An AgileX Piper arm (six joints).
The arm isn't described. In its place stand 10 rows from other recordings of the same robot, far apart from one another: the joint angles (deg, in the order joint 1, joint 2, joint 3, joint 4, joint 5, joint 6), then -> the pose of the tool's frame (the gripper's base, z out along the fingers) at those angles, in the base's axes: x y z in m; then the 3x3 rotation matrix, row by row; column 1 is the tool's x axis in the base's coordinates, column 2 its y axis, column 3 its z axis.
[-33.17, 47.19, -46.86, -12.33, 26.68, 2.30] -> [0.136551 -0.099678 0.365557], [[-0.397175 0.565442 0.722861], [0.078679 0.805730 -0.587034], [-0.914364 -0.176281 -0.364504]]
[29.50, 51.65, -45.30, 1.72, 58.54, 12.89] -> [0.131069 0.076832 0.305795], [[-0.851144 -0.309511 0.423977], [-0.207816 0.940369 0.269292], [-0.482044 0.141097 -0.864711]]
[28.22, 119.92, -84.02, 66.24, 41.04, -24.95] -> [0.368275 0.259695 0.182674], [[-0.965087 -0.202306 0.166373], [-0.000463 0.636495 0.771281], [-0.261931 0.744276 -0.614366]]
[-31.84, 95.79, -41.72, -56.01, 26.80, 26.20] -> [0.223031 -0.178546 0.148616], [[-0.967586 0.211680 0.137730], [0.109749 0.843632 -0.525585], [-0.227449 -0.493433 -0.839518]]
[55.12, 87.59, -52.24, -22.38, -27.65, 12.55] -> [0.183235 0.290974 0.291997], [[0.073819 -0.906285 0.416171], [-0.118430 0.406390 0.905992], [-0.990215 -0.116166 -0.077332]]
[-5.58, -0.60, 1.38, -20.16, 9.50, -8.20] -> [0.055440 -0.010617 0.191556], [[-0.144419 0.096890 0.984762], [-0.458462 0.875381 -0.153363], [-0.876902 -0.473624 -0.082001]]
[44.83, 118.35, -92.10, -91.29, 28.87, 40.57] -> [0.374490 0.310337 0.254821], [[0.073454 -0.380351 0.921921], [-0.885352 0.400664 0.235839], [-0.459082 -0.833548 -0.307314]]
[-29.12, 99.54, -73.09, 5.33, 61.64, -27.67] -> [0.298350 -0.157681 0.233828], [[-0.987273 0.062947 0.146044], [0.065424 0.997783 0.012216], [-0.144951 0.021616 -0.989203]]
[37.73, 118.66, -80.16, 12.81, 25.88, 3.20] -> [0.340585 0.274654 0.154712], [[-0.819613 -0.454872 0.348318], [-0.313504 0.864960 0.391866], [-0.479530 0.211979 -0.851537]]
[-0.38, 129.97, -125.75, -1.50, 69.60, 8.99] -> [0.494282 -0.005511 0.255175], [[-0.919968 0.152615 0.361066], [0.153301 0.987813 -0.026930], [-0.360775 0.030577 -0.932152]]
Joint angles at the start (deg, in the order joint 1, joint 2, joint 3, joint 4, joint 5, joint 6):
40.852, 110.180, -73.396, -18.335, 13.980, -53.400
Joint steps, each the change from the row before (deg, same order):
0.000, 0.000, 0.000, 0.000, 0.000, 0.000
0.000, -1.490, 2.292, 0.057, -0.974, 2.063
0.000, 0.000, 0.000, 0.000, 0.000, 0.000
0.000, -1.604, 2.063, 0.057, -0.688, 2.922
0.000, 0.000, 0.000, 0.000, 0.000, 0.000
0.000, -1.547, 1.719, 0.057, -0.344, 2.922
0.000, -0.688, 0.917, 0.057, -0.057, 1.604
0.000, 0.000, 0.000, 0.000, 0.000, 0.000
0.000, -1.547, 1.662, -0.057, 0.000, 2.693
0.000, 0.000, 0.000, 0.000, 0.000, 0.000
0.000, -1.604, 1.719, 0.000, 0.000, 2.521
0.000, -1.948, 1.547, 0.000, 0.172, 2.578
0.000, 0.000, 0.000, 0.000, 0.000, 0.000
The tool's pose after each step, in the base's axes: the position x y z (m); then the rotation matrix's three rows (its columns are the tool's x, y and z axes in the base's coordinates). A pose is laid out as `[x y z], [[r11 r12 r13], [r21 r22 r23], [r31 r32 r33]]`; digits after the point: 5 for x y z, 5 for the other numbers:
[0.32407 0.27110 0.19709], [[0.40671 -0.70398 0.58224], [-0.89639 -0.18454 0.40303], [-0.17628 -0.68583 -0.70609]]
[0.31767 0.26621 0.19746], [[0.38454 -0.71809 0.58006], [-0.90007 -0.15217 0.40830], [-0.20493 -0.67911 -0.70485]]
[0.31767 0.26621 0.19746], [[0.38454 -0.71809 0.58006], [-0.90007 -0.15217 0.40830], [-0.20493 -0.67911 -0.70485]]
[0.31146 0.26131 0.19933], [[0.34997 -0.73603 0.57947], [-0.90469 -0.10508 0.41291], [-0.24302 -0.66875 -0.70265]]
[0.31146 0.26131 0.19933], [[0.34997 -0.73603 0.57947], [-0.90469 -0.10508 0.41291], [-0.24302 -0.66875 -0.70265]]
[0.30589 0.25674 0.20197], [[0.31316 -0.75231 0.57963], [-0.90767 -0.05752 0.41573], [-0.27942 -0.65630 -0.70086]]
[0.30297 0.25428 0.20222], [[0.29083 -0.76270 0.57767], [-0.90937 -0.03267 0.41470], [-0.29742 -0.64592 -0.70308]]
[0.30297 0.25428 0.20222], [[0.29083 -0.76270 0.57767], [-0.90937 -0.03267 0.41470], [-0.29742 -0.64592 -0.70308]]
[0.29730 0.24935 0.20452], [[0.25486 -0.77615 0.57675], [-0.91040 0.00844 0.41365], [-0.32592 -0.63050 -0.70445]]
[0.29730 0.24935 0.20452], [[0.25486 -0.77615 0.57675], [-0.91040 0.00844 0.41365], [-0.32592 -0.63050 -0.70445]]
[0.29136 0.24421 0.20671], [[0.21994 -0.78754 0.57568], [-0.90961 0.04767 0.41272], [-0.35248 -0.61442 -0.70587]]
[0.28530 0.23886 0.21161], [[0.18491 -0.79448 0.57845], [-0.90580 0.09055 0.41391], [-0.38122 -0.60050 -0.70290]]
[0.28530 0.23886 0.21161], [[0.18491 -0.79448 0.57845], [-0.90580 0.09055 0.41391], [-0.38122 -0.60050 -0.70290]]

